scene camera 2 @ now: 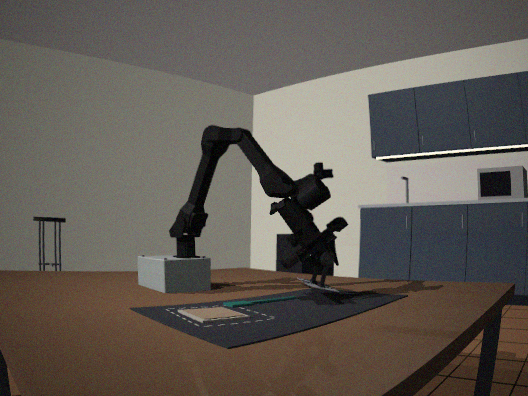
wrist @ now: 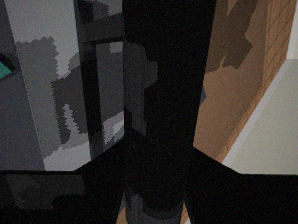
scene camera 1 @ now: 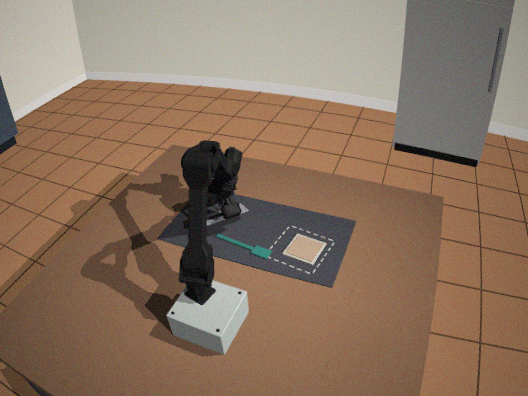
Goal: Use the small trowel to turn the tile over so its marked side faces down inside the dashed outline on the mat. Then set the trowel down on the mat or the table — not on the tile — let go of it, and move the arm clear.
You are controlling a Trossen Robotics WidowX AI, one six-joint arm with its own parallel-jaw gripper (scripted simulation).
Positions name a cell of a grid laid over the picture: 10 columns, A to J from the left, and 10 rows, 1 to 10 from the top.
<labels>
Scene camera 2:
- gripper: G7
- tan square tile: E8
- dark mat: F8
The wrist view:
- gripper: F7
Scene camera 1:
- gripper: E6
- tan square tile: F7
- dark mat: F6
</labels>
